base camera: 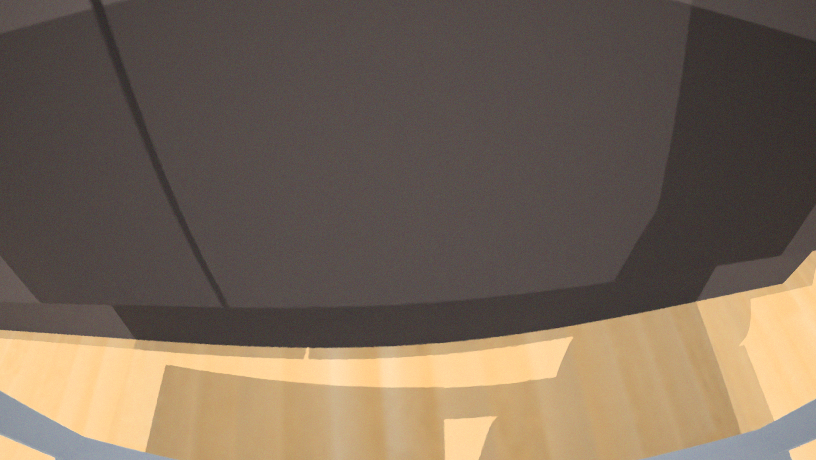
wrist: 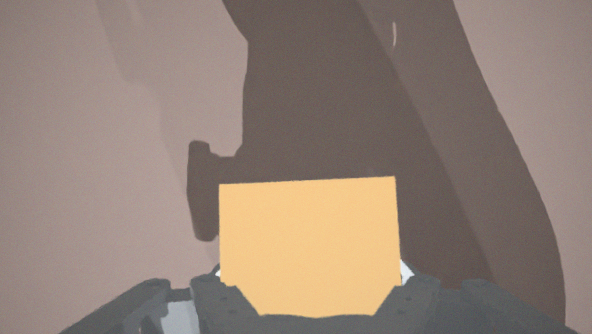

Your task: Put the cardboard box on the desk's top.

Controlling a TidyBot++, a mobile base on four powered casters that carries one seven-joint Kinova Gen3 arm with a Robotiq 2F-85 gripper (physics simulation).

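Frame: origin at the arm's base, x ahead, y left, z up, level; metres.
Seen in the pictures: gripper, fingertip midpoint: (wrist: pixel 313 271).
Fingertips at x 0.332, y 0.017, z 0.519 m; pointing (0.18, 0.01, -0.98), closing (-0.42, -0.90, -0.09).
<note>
A point is followed by its place in that frame.
The cardboard box (wrist: pixel 308 235) @(x 0.351, y 0.006, z 0.569 m) shows as a plain orange-yellow block at the lower middle of the wrist view. My gripper (wrist: pixel 313 271) @(x 0.332, y 0.018, z 0.519 m) is shut on it, with one finger at each side and the pads mostly hidden by the box. The box's underside is hidden, so I cannot tell whether it touches the surface below. The box and gripper do not show in the base camera view. I cannot tell from these views which surface is the desk's top.
A broad brown-grey surface (base camera: pixel 400 160) @(x 0.247, y 0.010, z -0.150 m) (wrist: pixel 65 150) @(x 0.466, y 0.140, z 0.514 m) fills much of both views, with dark shadows across it. In the base camera view it ends in a curved edge above a pale wooden floor (base camera: pixel 354 417) @(x 0.232, y 0.056, z -0.396 m). Blue-grey strips (base camera: pixel 40 420) cross the lower corners.
</note>
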